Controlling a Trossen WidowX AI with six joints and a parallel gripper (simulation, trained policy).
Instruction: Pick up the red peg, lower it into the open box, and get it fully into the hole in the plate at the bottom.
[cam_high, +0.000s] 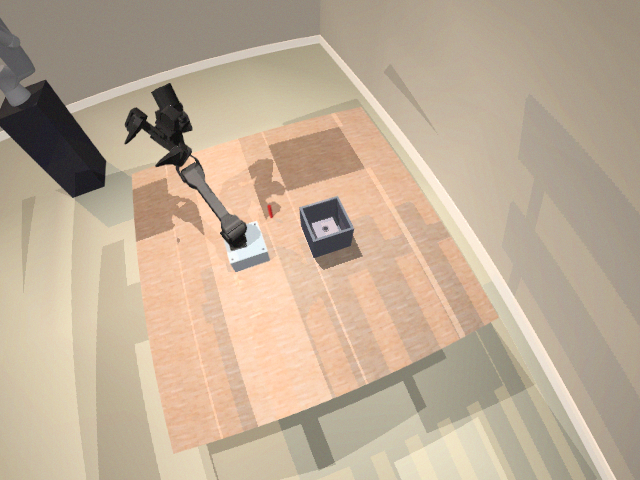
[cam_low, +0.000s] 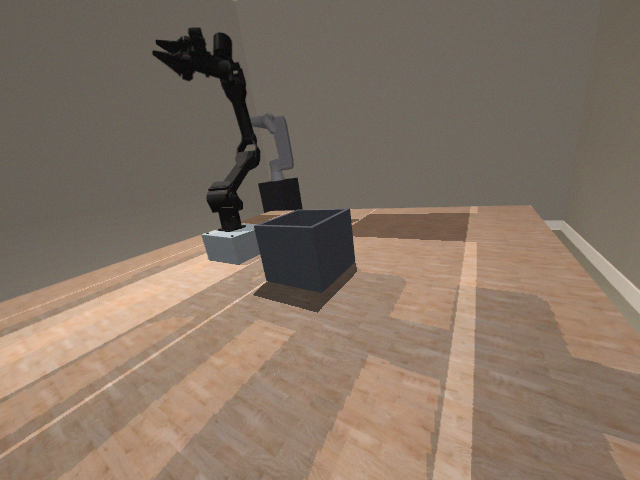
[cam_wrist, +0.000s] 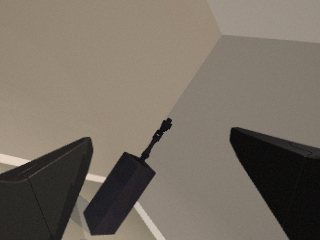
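Now: the red peg 290 mm ahead of my gripper tip, 130 mm to the left of it and 590 mm below it. Round my gripper tip: holed plate (470 mm ahead, 30 mm to the right, 590 mm below).
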